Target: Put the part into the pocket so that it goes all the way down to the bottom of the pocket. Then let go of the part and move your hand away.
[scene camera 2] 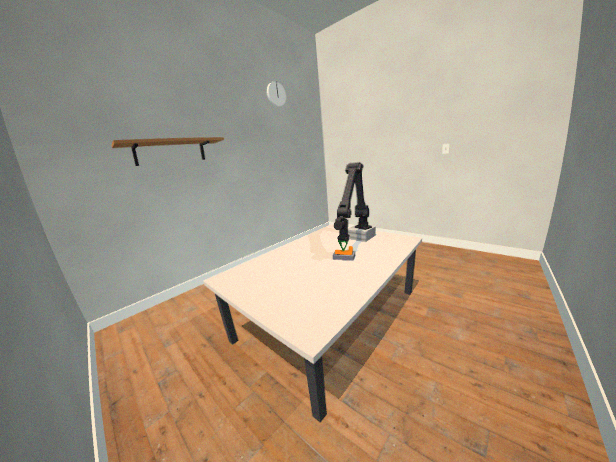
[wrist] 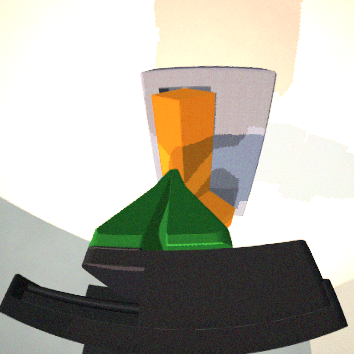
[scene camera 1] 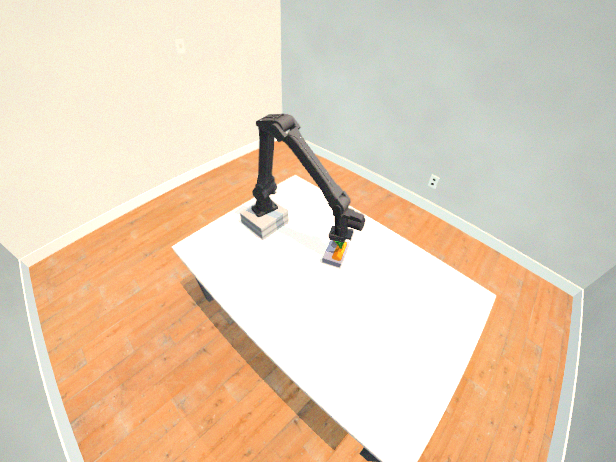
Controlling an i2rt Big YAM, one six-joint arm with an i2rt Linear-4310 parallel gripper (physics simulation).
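Places are measured from the arm's base along level axes (x ahead, y left, z up), in metres.
Pixels of known places: gripper, fingertip midpoint: (scene camera 2: 343,250) (wrist: 173,175) (scene camera 1: 341,248); arm's base, origin of the base link: (scene camera 2: 363,227) (scene camera 1: 264,208).
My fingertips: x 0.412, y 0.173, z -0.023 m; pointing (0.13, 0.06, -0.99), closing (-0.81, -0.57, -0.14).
Ahead of a thing's pixels: the offset from my fingertips to its top centre. Level surfaces: height alone.
The orange L-shaped part @[dx -0.015, dy -0.009, dz +0.022 m] (scene camera 1: 339,251) (scene camera 2: 343,252) (wrist: 196,130) lies on the grey block with the pocket @[dx -0.018, dy -0.012, dz -0.022 m] (scene camera 1: 331,261) (scene camera 2: 344,257) (wrist: 245,100). It stands up above the block's top face and looks tilted and turned against the pocket. A dark strip of the pocket shows past its far end in the wrist view. Its short leg points toward the gripper side and reaches the block's near edge. My gripper (scene camera 1: 340,246) (scene camera 2: 343,249) (wrist: 173,175) is shut with nothing between its green fingertips. The tips are over or against the near portion of the part; contact is unclear.
The white table @[dz -0.058 m] (scene camera 1: 380,320) (scene camera 2: 300,290) carries the block. The arm's base stands on a grey striped box (scene camera 1: 263,224) (scene camera 2: 367,233) at the back of the table. A wall shelf (scene camera 2: 170,142) hangs well away from the arm.
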